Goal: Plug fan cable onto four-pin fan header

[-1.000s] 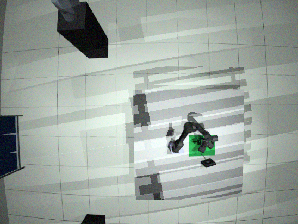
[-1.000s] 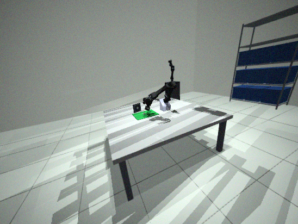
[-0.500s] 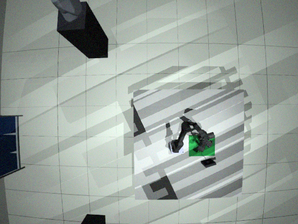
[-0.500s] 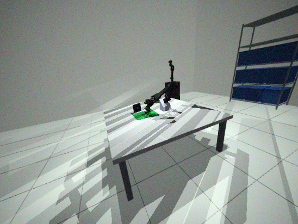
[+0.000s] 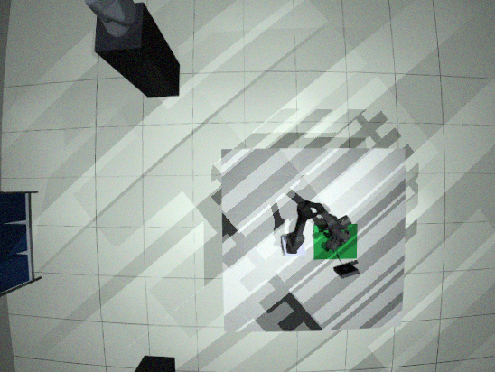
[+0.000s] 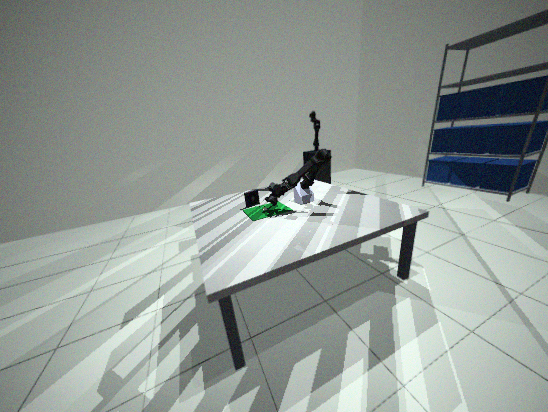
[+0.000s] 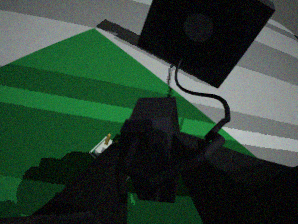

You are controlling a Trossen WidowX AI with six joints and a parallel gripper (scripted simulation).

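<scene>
My gripper tip is 100 mm above the green board, 20 mm to the left of it and 10 mm short of it. The rest, counted from my gripper tip: dark plug 10 mm to the right, 10 mm below; fan header 90 mm below, 30 mm to the right, 20 mm ahead; black fan 180 mm to the right, 60 mm ahead, 30 mm below.
</scene>
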